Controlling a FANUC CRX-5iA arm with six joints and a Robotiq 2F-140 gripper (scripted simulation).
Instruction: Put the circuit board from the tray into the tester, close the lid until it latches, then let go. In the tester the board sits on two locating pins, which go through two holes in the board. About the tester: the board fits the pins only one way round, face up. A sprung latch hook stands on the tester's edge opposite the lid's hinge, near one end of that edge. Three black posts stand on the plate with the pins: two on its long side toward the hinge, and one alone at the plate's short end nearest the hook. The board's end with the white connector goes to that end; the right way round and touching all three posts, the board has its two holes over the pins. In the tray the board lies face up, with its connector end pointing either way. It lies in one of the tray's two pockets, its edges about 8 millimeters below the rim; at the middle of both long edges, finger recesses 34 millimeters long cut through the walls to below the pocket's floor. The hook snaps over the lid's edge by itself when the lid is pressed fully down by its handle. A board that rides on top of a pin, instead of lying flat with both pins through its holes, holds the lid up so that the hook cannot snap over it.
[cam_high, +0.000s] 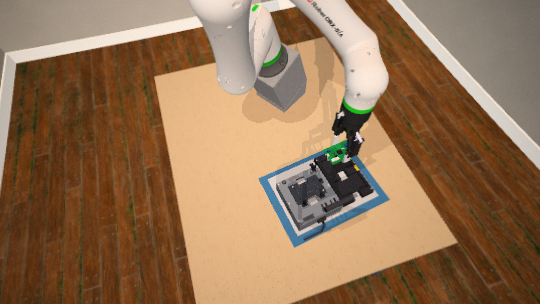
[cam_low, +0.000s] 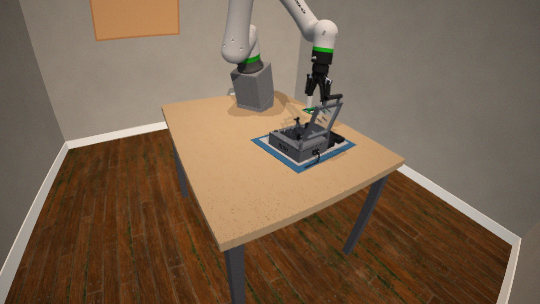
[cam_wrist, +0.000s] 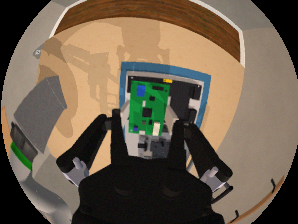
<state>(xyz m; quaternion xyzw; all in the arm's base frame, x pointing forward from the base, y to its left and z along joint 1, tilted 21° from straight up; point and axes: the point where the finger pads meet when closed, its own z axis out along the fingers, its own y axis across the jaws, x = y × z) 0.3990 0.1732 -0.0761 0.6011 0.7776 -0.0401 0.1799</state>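
Right now the circuit board is 20 mm below my hand. Also, from my hand: tester lid: 220 mm ahead, 120 mm to the right, 40 mm above; then tester: 120 mm ahead, 110 mm to the right, 30 mm below.
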